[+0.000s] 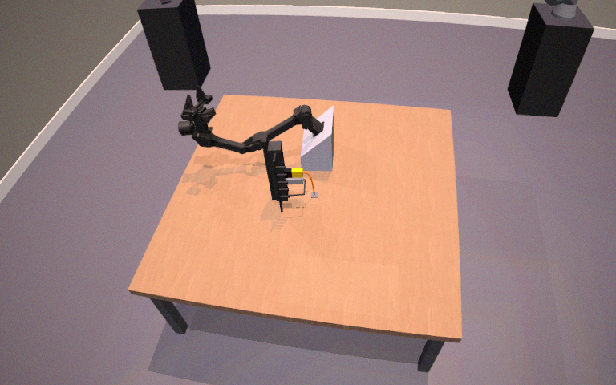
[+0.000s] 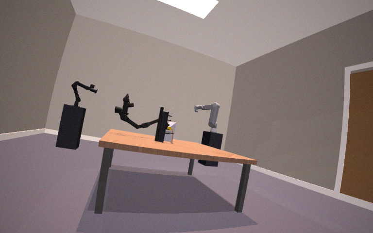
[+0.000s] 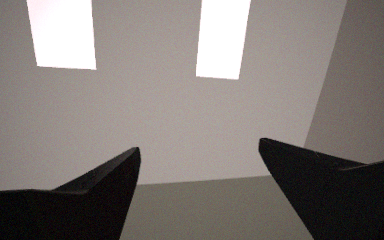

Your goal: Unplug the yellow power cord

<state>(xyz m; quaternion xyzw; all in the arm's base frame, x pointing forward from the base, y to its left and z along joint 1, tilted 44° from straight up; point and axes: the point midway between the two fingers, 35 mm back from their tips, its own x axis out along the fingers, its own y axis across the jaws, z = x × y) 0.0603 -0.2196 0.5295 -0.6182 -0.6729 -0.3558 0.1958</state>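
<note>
The yellow plug lies 20 cm ahead of my gripper tip, 44 cm to the left of it and 27 cm below it. The rest, counted from my gripper tip: thin black cord (24 cm ahead, 49 cm to the left, 32 cm below).
</note>
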